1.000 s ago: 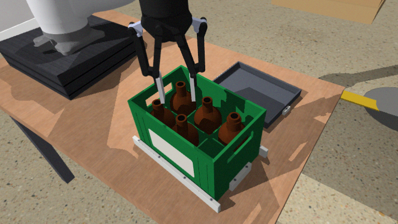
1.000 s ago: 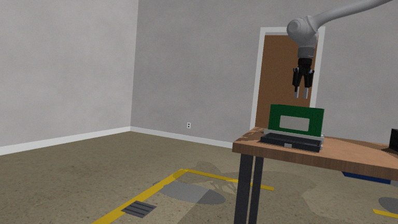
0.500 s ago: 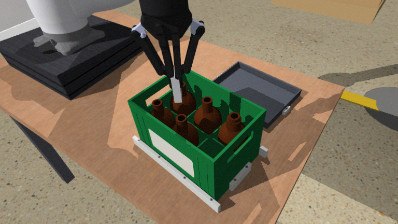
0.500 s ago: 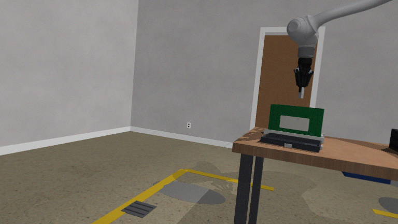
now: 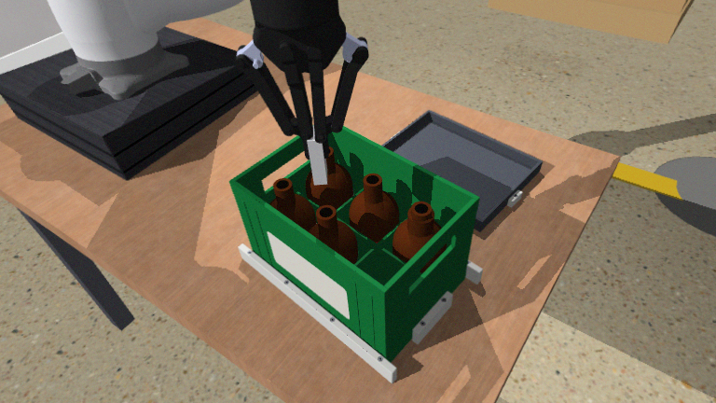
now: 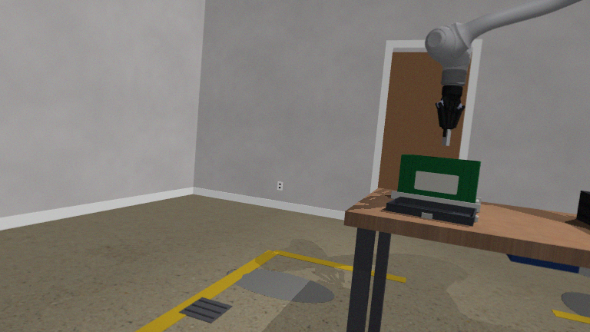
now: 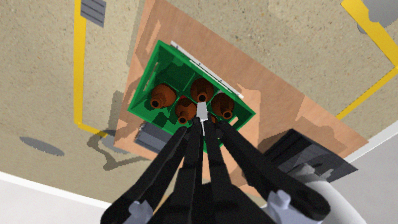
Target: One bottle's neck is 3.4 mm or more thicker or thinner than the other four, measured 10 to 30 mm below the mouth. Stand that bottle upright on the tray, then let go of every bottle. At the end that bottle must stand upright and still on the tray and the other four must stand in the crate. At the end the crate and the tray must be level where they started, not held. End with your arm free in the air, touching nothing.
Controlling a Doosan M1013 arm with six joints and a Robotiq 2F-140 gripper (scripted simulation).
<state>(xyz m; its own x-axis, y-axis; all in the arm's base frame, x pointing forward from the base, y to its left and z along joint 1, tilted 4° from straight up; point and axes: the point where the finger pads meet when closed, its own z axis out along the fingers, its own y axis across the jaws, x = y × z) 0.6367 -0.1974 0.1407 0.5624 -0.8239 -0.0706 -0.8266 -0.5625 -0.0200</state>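
Now: hand 17 cm above the crate, 4 cm to the right of it and 1 cm short of it. From my hand the other things lie so: grey tray (32 cm to the left, 25 cm below, 4 cm ahead).
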